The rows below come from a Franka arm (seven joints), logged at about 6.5 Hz.
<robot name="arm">
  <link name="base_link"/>
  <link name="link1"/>
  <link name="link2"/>
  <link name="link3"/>
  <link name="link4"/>
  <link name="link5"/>
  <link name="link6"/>
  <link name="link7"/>
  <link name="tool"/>
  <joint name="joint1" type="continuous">
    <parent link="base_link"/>
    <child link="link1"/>
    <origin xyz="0 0 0.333" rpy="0 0 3.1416"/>
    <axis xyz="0 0 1"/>
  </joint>
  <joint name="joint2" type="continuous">
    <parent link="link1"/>
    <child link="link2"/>
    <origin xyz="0 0 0" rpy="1.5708 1.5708 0"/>
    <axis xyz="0 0 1"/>
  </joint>
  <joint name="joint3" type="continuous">
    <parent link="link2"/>
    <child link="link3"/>
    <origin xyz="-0.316 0 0" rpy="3.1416 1.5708 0"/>
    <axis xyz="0 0 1"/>
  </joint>
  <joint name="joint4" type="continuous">
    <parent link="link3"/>
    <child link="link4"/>
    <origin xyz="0 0.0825 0" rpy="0 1.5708 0"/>
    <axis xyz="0 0 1"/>
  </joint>
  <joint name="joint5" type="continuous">
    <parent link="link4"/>
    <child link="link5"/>
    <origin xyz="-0.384 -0.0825 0" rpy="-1.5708 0 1.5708"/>
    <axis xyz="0 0 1"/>
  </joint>
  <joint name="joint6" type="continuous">
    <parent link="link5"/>
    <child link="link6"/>
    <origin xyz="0 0 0" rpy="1.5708 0 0"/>
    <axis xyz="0 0 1"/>
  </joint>
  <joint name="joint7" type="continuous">
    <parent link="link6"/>
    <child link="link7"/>
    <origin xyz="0.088 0 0" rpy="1.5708 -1.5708 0"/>
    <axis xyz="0 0 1"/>
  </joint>
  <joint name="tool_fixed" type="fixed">
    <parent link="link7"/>
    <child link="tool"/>
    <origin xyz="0 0 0.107" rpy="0 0 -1.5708"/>
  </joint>
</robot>
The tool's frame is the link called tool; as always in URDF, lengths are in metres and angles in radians. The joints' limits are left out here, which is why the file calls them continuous.
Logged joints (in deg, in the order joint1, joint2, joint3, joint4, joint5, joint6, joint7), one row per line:
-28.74, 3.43, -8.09, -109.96, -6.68, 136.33, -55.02
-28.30, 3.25, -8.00, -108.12, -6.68, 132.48, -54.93
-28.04, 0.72, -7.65, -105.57, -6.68, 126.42, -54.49
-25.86, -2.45, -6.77, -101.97, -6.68, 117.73, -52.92
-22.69, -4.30, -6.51, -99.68, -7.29, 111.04, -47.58
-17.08, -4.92, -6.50, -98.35, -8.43, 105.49, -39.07
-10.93, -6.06, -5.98, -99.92, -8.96, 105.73, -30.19
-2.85, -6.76, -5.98, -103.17, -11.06, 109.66, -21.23
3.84, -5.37, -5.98, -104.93, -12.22, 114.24, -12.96
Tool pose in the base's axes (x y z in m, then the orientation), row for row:
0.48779, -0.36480, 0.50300, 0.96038, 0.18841, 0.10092, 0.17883
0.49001, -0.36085, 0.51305, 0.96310, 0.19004, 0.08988, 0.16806
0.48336, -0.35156, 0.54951, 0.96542, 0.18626, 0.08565, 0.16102
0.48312, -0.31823, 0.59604, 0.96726, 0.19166, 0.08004, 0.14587
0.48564, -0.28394, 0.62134, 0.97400, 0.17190, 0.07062, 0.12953
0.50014, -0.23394, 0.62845, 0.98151, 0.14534, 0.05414, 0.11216
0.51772, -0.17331, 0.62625, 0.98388, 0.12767, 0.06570, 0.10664
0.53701, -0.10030, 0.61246, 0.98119, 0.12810, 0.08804, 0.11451
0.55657, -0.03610, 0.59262, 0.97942, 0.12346, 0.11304, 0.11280
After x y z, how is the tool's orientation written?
As a quaternion, x y z w.
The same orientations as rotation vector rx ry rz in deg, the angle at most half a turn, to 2 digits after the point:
155.59, 30.52, 16.35
156.95, 30.97, 14.65
157.95, 30.47, 14.01
159.59, 31.62, 13.21
162.19, 28.62, 11.76
165.07, 24.44, 9.11
166.00, 21.54, 11.08
164.79, 21.51, 14.79
164.66, 20.76, 19.00

